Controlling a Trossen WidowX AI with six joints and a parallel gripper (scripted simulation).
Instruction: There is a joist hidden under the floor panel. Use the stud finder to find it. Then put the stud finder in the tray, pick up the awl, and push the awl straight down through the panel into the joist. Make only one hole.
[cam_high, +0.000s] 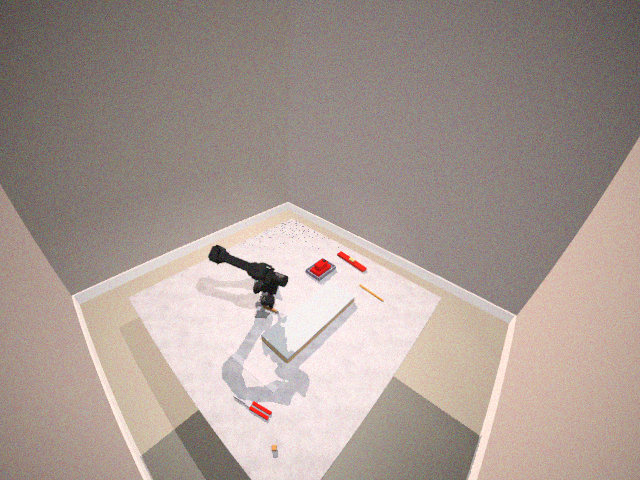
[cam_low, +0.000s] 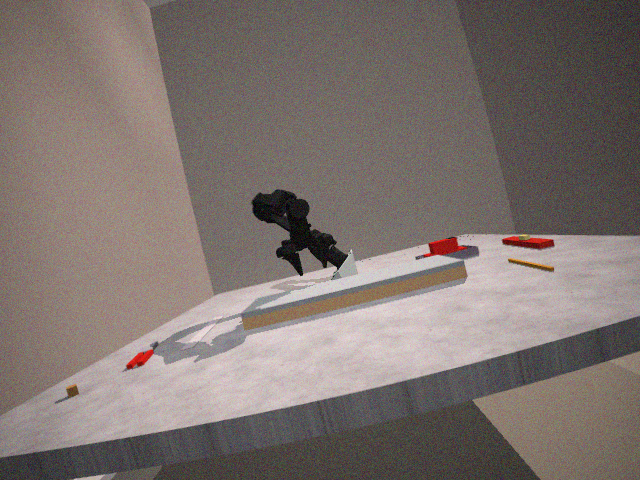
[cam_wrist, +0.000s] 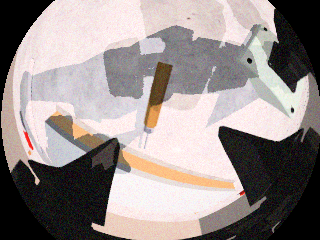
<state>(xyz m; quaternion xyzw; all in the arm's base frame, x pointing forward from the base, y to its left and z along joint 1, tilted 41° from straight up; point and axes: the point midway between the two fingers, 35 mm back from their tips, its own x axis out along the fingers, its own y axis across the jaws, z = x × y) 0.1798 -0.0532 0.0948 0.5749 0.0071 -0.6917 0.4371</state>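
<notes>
The awl is 6 cm below my gripper tip, 2 cm ahead of it and 1 cm to the right of it. From my gripper tip the other things lie so: red stud finder 43 cm to the left, 3 cm behind, 2 cm below; square indicator 45 cm to the left, 3 cm behind; grey tray 42 cm to the left, 5 cm below, 3 cm behind.
</notes>
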